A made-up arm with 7 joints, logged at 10 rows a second.
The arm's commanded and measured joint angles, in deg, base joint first. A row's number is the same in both.
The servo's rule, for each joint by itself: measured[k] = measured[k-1] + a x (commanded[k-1-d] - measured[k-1]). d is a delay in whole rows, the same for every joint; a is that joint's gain. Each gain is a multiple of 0.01, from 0.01 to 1. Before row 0 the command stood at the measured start. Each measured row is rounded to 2 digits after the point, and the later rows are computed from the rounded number. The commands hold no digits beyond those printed.
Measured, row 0: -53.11 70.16 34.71 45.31 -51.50 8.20 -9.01
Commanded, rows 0 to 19: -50.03 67.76 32.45 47.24 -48.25 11.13 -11.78; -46.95 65.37 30.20 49.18 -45.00 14.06 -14.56; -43.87 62.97 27.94 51.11 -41.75 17.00 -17.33; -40.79 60.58 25.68 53.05 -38.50 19.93 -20.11; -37.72 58.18 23.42 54.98 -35.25 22.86 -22.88; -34.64 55.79 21.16 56.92 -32.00 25.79 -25.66; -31.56 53.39 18.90 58.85 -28.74 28.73 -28.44; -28.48 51.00 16.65 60.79 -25.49 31.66 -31.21; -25.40 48.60 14.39 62.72 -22.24 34.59 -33.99; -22.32 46.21 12.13 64.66 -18.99 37.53 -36.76; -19.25 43.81 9.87 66.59 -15.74 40.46 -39.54; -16.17 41.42 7.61 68.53 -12.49 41.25 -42.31; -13.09 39.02 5.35 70.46 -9.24 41.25 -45.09; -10.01 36.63 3.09 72.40 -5.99 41.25 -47.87; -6.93 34.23 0.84 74.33 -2.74 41.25 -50.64; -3.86 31.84 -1.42 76.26 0.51 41.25 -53.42; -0.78 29.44 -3.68 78.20 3.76 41.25 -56.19; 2.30 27.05 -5.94 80.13 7.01 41.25 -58.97; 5.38 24.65 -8.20 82.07 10.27 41.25 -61.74; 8.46 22.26 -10.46 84.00 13.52 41.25 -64.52
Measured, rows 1 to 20: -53.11 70.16 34.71 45.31 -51.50 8.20 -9.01; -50.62 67.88 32.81 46.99 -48.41 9.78 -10.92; -47.65 65.50 30.62 48.90 -45.17 12.09 -13.43; -44.59 63.10 28.37 50.82 -41.92 14.74 -16.12; -41.51 60.71 26.11 52.76 -38.67 17.54 -18.87; -38.44 58.31 23.85 54.69 -35.42 20.41 -21.64; -35.36 55.92 21.59 56.63 -32.17 23.32 -24.41; -32.28 53.52 19.33 58.56 -28.91 26.24 -27.19; -29.20 51.13 17.08 60.50 -25.66 29.17 -29.96; -26.12 48.73 14.82 62.43 -22.41 32.10 -32.74; -23.04 46.34 12.56 64.37 -19.16 35.03 -35.51; -19.97 43.94 10.30 66.30 -15.91 37.96 -38.29; -16.89 41.55 8.04 68.24 -12.66 39.74 -41.06; -13.81 39.15 5.78 70.17 -9.41 40.56 -43.84; -10.73 36.76 3.52 72.11 -6.16 40.93 -46.62; -7.65 34.36 1.27 74.04 -2.91 41.10 -49.39; -4.58 31.97 -0.99 75.97 0.34 41.18 -52.17; -1.50 29.57 -3.25 77.91 3.59 41.22 -54.94; 1.58 27.18 -5.51 79.84 6.84 41.24 -57.72; 4.66 24.78 -7.77 81.78 10.10 41.25 -60.49
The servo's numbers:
d 1
a 0.81 0.95 0.84 0.87 0.95 0.54 0.69

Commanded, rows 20 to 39: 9.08 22.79 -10.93 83.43 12.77 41.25 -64.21; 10.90 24.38 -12.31 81.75 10.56 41.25 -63.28; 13.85 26.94 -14.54 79.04 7.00 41.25 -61.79; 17.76 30.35 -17.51 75.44 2.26 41.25 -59.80; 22.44 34.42 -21.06 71.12 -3.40 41.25 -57.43; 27.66 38.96 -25.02 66.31 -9.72 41.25 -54.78; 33.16 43.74 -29.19 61.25 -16.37 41.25 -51.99; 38.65 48.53 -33.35 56.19 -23.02 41.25 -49.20; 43.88 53.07 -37.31 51.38 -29.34 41.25 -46.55; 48.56 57.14 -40.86 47.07 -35.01 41.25 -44.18; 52.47 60.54 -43.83 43.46 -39.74 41.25 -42.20; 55.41 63.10 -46.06 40.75 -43.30 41.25 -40.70; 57.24 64.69 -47.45 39.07 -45.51 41.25 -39.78; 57.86 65.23 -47.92 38.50 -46.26 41.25 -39.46; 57.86 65.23 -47.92 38.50 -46.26 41.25 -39.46; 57.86 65.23 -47.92 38.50 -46.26 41.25 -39.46; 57.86 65.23 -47.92 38.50 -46.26 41.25 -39.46; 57.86 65.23 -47.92 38.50 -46.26 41.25 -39.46; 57.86 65.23 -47.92 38.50 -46.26 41.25 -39.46; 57.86 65.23 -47.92 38.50 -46.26 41.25 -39.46
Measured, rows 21 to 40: 7.74 22.39 -10.03 83.71 13.35 41.25 -63.27; 8.83 22.77 -10.79 83.47 12.80 41.25 -63.92; 10.51 24.30 -12.07 81.97 10.67 41.25 -63.48; 13.22 26.81 -14.14 79.42 7.18 41.25 -62.31; 16.90 30.17 -16.97 75.96 2.51 41.25 -60.58; 21.39 34.21 -20.41 71.75 -3.10 41.25 -58.41; 26.47 38.72 -24.28 67.02 -9.39 41.25 -55.91; 31.89 43.49 -28.40 62.00 -16.02 41.25 -53.21; 37.37 48.28 -32.56 56.95 -22.67 41.25 -50.44; 42.64 52.83 -36.55 52.10 -29.01 41.25 -47.76; 47.44 56.92 -40.17 47.72 -34.71 41.25 -45.29; 51.51 60.36 -43.24 44.01 -39.49 41.25 -43.16; 54.67 62.96 -45.61 41.17 -43.11 41.25 -41.46; 56.75 64.60 -47.16 39.34 -45.39 41.25 -40.30; 57.65 65.20 -47.80 38.61 -46.22 41.25 -39.72; 57.82 65.23 -47.90 38.51 -46.26 41.25 -39.54; 57.85 65.23 -47.92 38.50 -46.26 41.25 -39.48; 57.86 65.23 -47.92 38.50 -46.26 41.25 -39.47; 57.86 65.23 -47.92 38.50 -46.26 41.25 -39.46; 57.86 65.23 -47.92 38.50 -46.26 41.25 -39.46
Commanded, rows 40 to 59: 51.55 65.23 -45.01 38.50 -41.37 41.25 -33.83; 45.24 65.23 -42.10 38.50 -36.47 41.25 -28.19; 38.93 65.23 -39.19 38.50 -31.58 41.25 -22.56; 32.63 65.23 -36.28 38.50 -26.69 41.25 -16.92; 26.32 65.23 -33.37 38.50 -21.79 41.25 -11.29; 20.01 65.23 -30.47 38.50 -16.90 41.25 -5.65; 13.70 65.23 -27.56 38.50 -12.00 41.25 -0.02; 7.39 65.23 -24.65 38.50 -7.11 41.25 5.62; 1.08 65.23 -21.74 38.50 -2.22 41.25 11.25; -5.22 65.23 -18.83 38.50 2.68 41.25 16.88; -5.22 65.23 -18.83 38.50 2.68 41.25 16.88; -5.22 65.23 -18.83 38.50 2.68 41.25 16.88; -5.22 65.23 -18.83 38.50 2.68 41.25 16.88; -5.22 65.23 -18.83 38.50 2.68 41.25 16.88; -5.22 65.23 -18.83 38.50 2.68 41.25 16.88; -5.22 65.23 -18.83 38.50 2.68 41.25 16.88; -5.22 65.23 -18.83 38.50 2.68 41.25 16.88; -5.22 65.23 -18.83 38.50 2.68 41.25 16.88; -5.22 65.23 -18.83 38.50 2.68 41.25 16.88; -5.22 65.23 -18.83 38.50 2.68 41.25 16.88
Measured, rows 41 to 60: 57.86 65.23 -47.92 38.50 -46.26 41.25 -39.46; 52.75 65.23 -45.48 38.50 -41.61 41.25 -35.58; 46.67 65.23 -42.64 38.50 -36.73 41.25 -30.48; 40.40 65.23 -39.74 38.50 -31.84 41.25 -25.02; 34.11 65.23 -36.83 38.50 -26.95 41.25 -19.43; 27.80 65.23 -33.92 38.50 -22.05 41.25 -13.81; 21.49 65.23 -31.02 38.50 -17.16 41.25 -8.18; 15.18 65.23 -28.11 38.50 -12.26 41.25 -2.55; 8.87 65.23 -25.20 38.50 -7.37 41.25 3.09; 2.56 65.23 -22.29 38.50 -2.48 41.25 8.72; -3.74 65.23 -19.38 38.50 2.42 41.25 14.35; -4.94 65.23 -18.92 38.50 2.67 41.25 16.10; -5.17 65.23 -18.84 38.50 2.68 41.25 16.64; -5.21 65.23 -18.83 38.50 2.68 41.25 16.81; -5.22 65.23 -18.83 38.50 2.68 41.25 16.86; -5.22 65.23 -18.83 38.50 2.68 41.25 16.87; -5.22 65.23 -18.83 38.50 2.68 41.25 16.88; -5.22 65.23 -18.83 38.50 2.68 41.25 16.88; -5.22 65.23 -18.83 38.50 2.68 41.25 16.88; -5.22 65.23 -18.83 38.50 2.68 41.25 16.88
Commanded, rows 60 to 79: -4.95 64.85 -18.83 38.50 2.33 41.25 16.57; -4.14 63.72 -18.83 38.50 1.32 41.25 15.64; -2.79 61.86 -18.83 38.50 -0.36 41.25 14.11; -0.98 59.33 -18.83 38.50 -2.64 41.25 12.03; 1.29 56.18 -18.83 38.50 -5.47 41.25 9.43; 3.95 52.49 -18.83 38.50 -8.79 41.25 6.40; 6.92 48.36 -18.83 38.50 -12.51 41.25 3.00; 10.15 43.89 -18.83 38.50 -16.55 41.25 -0.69; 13.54 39.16 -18.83 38.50 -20.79 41.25 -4.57; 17.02 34.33 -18.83 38.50 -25.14 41.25 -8.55; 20.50 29.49 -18.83 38.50 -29.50 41.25 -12.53; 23.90 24.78 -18.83 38.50 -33.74 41.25 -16.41; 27.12 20.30 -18.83 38.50 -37.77 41.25 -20.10; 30.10 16.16 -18.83 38.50 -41.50 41.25 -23.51; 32.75 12.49 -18.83 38.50 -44.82 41.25 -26.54; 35.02 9.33 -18.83 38.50 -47.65 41.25 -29.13; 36.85 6.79 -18.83 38.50 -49.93 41.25 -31.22; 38.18 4.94 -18.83 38.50 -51.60 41.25 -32.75; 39.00 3.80 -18.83 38.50 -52.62 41.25 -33.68; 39.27 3.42 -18.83 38.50 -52.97 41.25 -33.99
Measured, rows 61 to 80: -5.22 65.23 -18.83 38.50 2.68 41.25 16.88; -5.00 64.87 -18.83 38.50 2.35 41.25 16.67; -4.30 63.78 -18.83 38.50 1.37 41.25 15.96; -3.08 61.96 -18.83 38.50 -0.27 41.25 14.68; -1.38 59.46 -18.83 38.50 -2.52 41.25 12.85; 0.78 56.34 -18.83 38.50 -5.32 41.25 10.49; 3.35 52.68 -18.83 38.50 -8.62 41.25 7.67; 6.24 48.58 -18.83 38.50 -12.32 41.25 4.45; 9.41 44.12 -18.83 38.50 -16.34 41.25 0.90; 12.76 39.41 -18.83 38.50 -20.57 41.25 -2.87; 16.21 34.58 -18.83 38.50 -24.91 41.25 -6.79; 19.68 29.74 -18.83 38.50 -29.27 41.25 -10.75; 23.10 25.03 -18.83 38.50 -33.52 41.25 -14.66; 26.36 20.54 -18.83 38.50 -37.56 41.25 -18.41; 29.39 16.38 -18.83 38.50 -41.30 41.25 -21.93; 32.11 12.68 -18.83 38.50 -44.64 41.25 -25.11; 34.47 9.50 -18.83 38.50 -47.50 41.25 -27.88; 36.40 6.93 -18.83 38.50 -49.81 41.25 -30.18; 37.84 5.04 -18.83 38.50 -51.51 41.25 -31.95; 38.78 3.86 -18.83 38.50 -52.56 41.25 -33.14
